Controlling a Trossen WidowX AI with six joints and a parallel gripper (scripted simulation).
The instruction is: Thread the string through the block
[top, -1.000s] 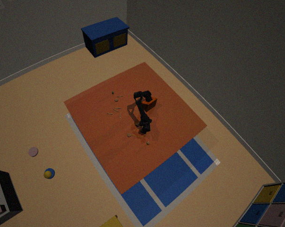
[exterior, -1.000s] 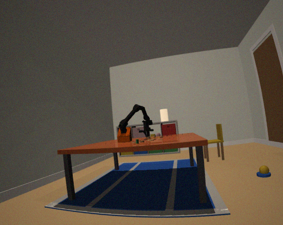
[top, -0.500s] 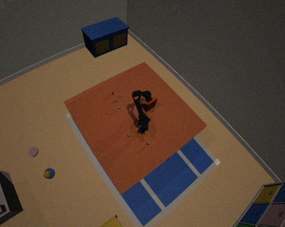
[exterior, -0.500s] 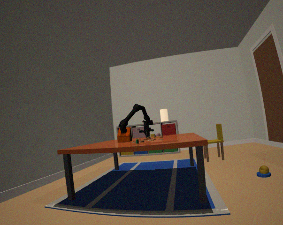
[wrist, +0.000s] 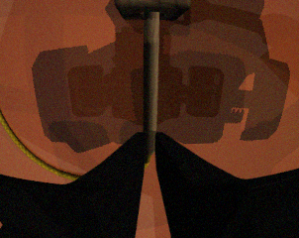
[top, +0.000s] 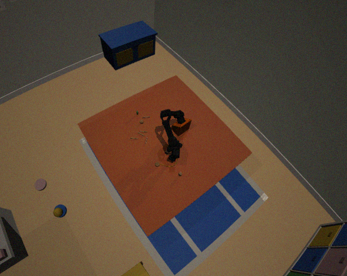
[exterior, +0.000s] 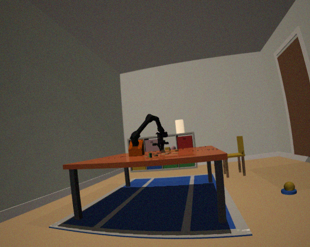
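The wooden block lies 40 mm ahead of my gripper tip and 70 mm to the right of it. From my gripper tip the other things lie so: green object 10 mm ahead, 610 mm to the right, 10 mm above; then thin wooden stick 10 mm ahead, 10 mm to the right.
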